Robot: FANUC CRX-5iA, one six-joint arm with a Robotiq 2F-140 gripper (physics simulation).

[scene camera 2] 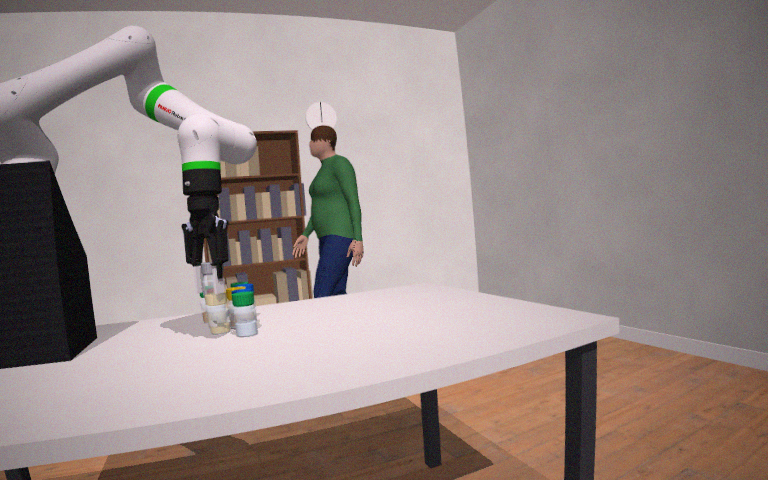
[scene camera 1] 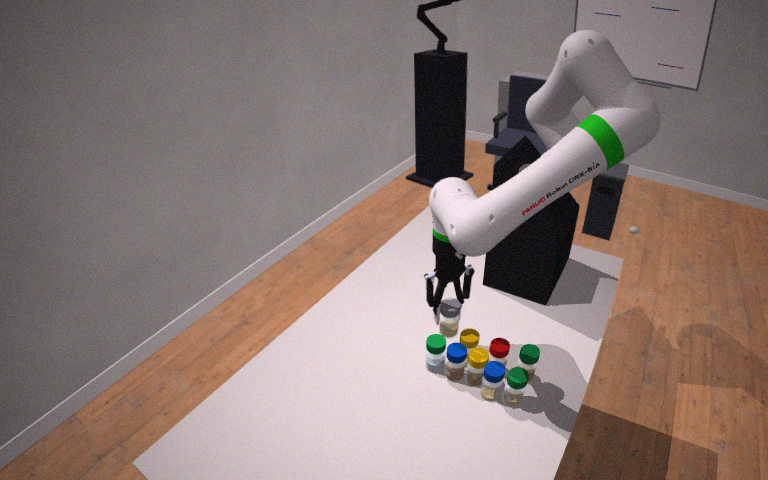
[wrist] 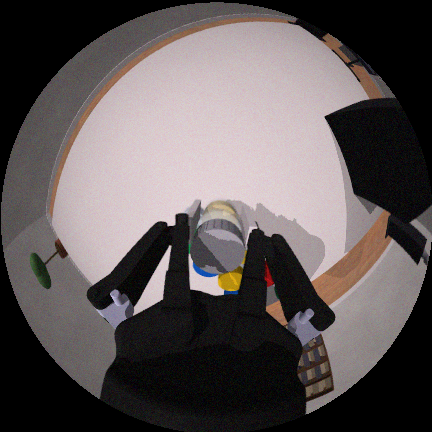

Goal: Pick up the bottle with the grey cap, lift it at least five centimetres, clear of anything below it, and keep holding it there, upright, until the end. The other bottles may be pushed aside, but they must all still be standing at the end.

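Frame: origin at the arm's base, x right, y ahead, z up, level; centimetres.
Seen in the pictures: gripper, fingertip midpoint: (scene camera 2: pixel 209 292) (scene camera 1: pixel 446 319) (wrist: pixel 220 211); arm's base, origin of the base link: (scene camera 2: pixel 14 210).
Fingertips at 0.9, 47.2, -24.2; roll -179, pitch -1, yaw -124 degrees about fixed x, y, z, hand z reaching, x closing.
Observation:
Offsets run from my fingertips to a thing's top centre, as dx, dy, dz. "*": to the spot under its first point. Level surfaces: height alone.
The bottle with the grey cap @(-1.5, +1.0, +7.2) (scene camera 1: pixel 450 308) (scene camera 2: pixel 207 269) (wrist: pixel 218 247) is off the table and roughly upright, with pale yellow contents at its base. My gripper (scene camera 1: pixel 448 316) (scene camera 2: pixel 210 281) (wrist: pixel 220 211) points down and is shut on this bottle, one pad on each side below the cap. In scene camera 2 the held bottle overlaps the bottles behind it, so the gap beneath it is hard to judge. A green-capped bottle @(-2.1, +7.6, -1.2) (scene camera 1: pixel 435 343) (scene camera 2: pixel 242 298), a blue-capped one @(-8.4, +6.9, -1.2) (scene camera 1: pixel 456 352) and a yellow-capped one @(-8.1, +0.2, -1.2) (scene camera 1: pixel 469 338) stand nearest to it.
More bottles stand in the cluster: yellow-capped @(-14.1, +4.9, -1.2) (scene camera 1: pixel 478 357), red-capped @(-16.7, -1.7, -1.2) (scene camera 1: pixel 499 348), blue-capped @(-20.1, +6.6, -1.2) (scene camera 1: pixel 493 371) and two green-capped, one at the right (scene camera 1: pixel 529 353) and one in front @(* -26.1, +5.9, -1.2) (scene camera 1: pixel 516 377). The white table @(dz -11.7) (scene camera 1: pixel 317 384) (scene camera 2: pixel 396 339) carries them; the black robot pedestal (scene camera 1: pixel 526 254) (scene camera 2: pixel 33 266) is behind.

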